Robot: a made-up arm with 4 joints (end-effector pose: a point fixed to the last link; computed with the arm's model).
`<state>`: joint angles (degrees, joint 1 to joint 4).
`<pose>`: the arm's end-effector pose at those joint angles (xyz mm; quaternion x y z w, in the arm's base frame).
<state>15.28 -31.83 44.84 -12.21</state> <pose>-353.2 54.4 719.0 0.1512 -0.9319 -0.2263 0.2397</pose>
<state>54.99 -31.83 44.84 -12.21</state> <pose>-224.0 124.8 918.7 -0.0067 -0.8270 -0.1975 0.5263</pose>
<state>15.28 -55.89 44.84 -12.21</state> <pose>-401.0 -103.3 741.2 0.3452 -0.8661 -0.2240 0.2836</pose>
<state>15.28 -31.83 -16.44 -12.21</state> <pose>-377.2 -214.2 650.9 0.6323 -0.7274 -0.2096 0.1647</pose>
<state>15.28 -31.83 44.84 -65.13</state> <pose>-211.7 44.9 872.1 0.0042 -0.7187 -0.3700 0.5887</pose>
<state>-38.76 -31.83 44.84 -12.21</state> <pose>-273.6 16.3 399.1 -0.3338 0.8964 0.2221 0.1889</pose>
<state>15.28 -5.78 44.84 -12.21</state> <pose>-236.1 185.2 680.3 -0.0662 -0.9570 -0.2175 0.1804</pose>
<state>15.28 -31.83 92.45 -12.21</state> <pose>-172.4 177.5 692.9 -0.2595 -0.9116 -0.1952 0.2522</pose>
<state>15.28 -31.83 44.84 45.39</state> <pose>-309.9 14.5 501.1 -0.2743 0.9416 0.0173 0.1944</pose>
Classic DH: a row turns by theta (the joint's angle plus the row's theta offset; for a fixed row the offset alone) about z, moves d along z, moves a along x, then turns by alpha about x. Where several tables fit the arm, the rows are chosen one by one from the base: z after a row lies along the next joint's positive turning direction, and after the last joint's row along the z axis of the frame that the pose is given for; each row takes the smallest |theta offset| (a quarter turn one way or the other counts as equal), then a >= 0, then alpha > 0; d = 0 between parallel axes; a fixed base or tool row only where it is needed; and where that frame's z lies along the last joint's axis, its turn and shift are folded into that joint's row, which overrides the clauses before.
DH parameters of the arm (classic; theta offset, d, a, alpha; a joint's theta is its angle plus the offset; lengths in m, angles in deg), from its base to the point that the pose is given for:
base (fixed): 14.6 0.6464 0.0242 -100.09
joint 1: 0 -0.1425 -0.0673 -79.91
joint 2: 31.31 -0.1584 -0.0967 18.87
joint 3: -17.61 0.2297 -0.0295 -108.04
joint 4: -3.56 -0.0562 -0.2171 109.58
tool (fixed): 139.95 0.0933 0 0

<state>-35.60 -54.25 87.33 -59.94</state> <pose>-250.8 -8.3 651.8 0.1107 -0.8499 -0.4381 0.2711</pose>
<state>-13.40 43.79 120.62 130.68</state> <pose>-35.7 -81.3 396.3 -0.4228 -0.5882 0.6875 0.0523</pose>
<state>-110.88 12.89 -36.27 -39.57</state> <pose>167.7 29.4 319.8 -0.5353 0.5597 -0.1188 0.6214</pose>
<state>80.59 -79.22 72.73 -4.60</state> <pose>-90.8 3.3 1079.4 0.0613 -0.6511 -0.2249 0.7223</pose>
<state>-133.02 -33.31 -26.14 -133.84</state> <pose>56.3 -49.1 366.7 -0.2963 0.9110 -0.2677 0.1032</pose>
